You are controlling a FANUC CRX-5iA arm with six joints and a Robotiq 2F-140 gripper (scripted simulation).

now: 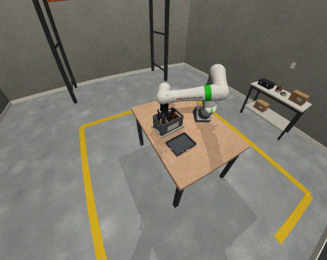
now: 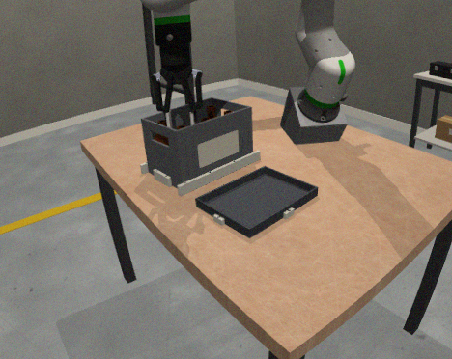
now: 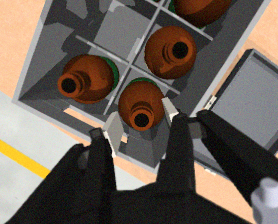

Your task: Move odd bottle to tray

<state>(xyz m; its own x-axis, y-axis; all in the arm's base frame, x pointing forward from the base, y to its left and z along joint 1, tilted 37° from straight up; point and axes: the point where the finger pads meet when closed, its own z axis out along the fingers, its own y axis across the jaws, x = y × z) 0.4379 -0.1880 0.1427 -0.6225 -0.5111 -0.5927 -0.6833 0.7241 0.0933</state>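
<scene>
My hand is 170 mm past the bottle, 100 mm to the left of it and 80 mm above it. The rest, counted from my hand: dark tray (60 mm behind, 220 mm to the left, 160 mm below); then dark grey crate (90 mm behind, 50 mm to the right, 90 mm below).
</scene>
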